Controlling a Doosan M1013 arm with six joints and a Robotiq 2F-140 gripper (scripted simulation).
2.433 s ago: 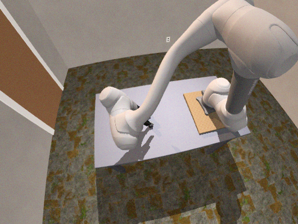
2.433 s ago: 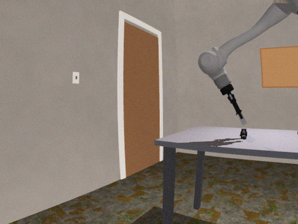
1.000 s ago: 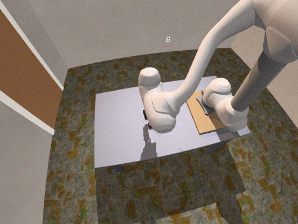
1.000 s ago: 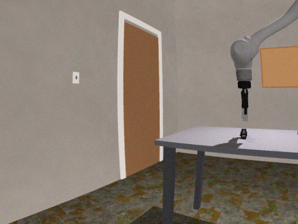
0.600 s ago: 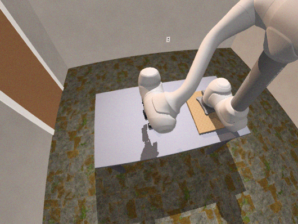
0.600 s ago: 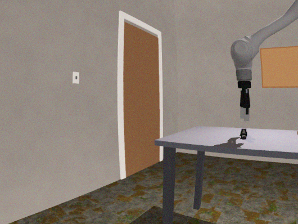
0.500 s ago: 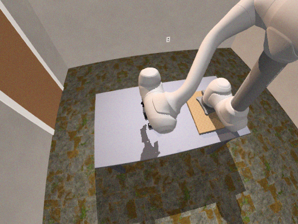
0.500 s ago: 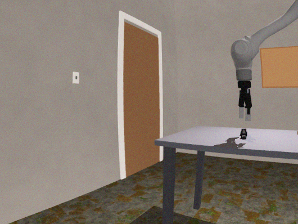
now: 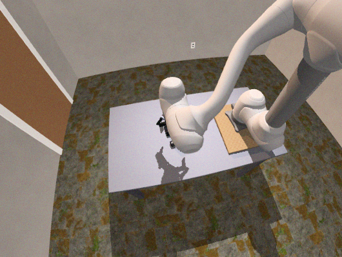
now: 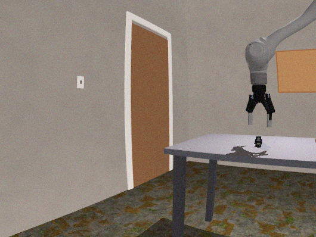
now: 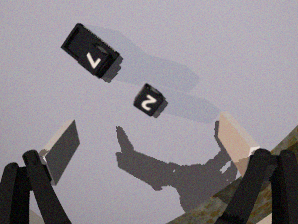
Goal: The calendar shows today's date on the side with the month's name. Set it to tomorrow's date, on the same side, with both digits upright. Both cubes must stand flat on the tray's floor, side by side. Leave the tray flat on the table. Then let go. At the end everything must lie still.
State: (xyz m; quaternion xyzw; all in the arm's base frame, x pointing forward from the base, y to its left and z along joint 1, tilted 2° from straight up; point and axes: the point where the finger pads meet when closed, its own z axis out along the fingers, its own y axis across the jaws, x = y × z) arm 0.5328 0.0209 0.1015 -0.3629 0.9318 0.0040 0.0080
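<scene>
My gripper is now 100 mm above the dark cube.
</scene>
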